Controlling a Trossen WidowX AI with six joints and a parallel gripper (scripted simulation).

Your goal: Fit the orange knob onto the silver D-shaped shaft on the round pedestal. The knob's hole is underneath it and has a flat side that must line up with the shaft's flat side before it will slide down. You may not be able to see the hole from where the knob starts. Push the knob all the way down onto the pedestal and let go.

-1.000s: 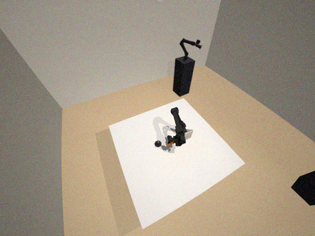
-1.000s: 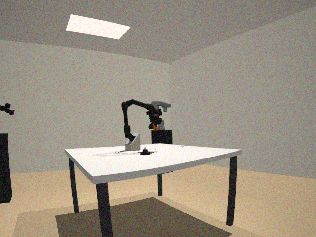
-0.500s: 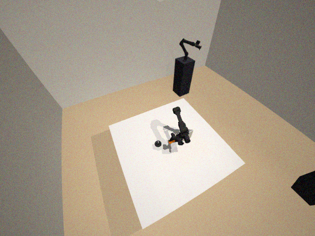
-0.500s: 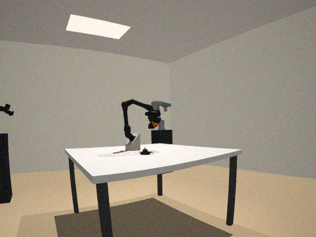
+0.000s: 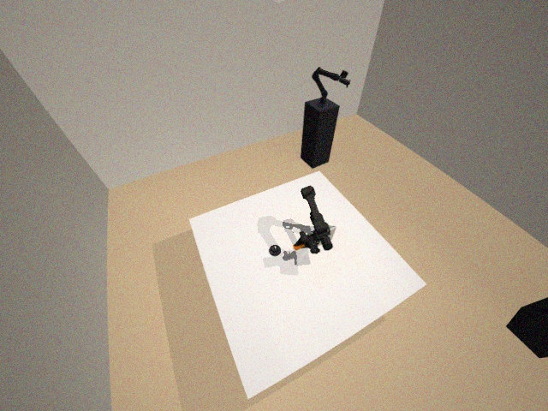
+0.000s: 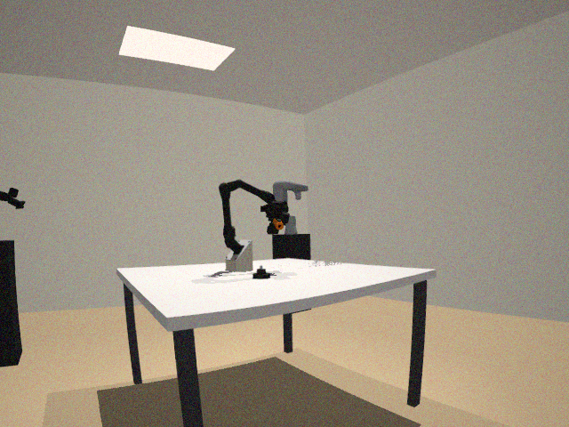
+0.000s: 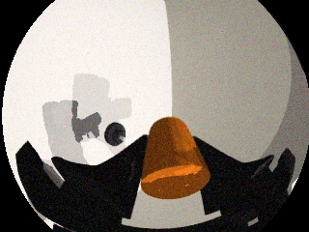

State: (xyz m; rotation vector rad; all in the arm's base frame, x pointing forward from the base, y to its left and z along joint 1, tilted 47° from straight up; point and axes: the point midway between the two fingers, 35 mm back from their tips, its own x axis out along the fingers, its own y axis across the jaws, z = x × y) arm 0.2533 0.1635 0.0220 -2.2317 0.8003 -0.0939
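Now: the orange knob 3 cm behind my gripper tip, 2 cm above it and 1 cm to the left of it. Round my gripper tip: dark round pedestal 22 cm below, 16 cm to the right, 6 cm ahead.
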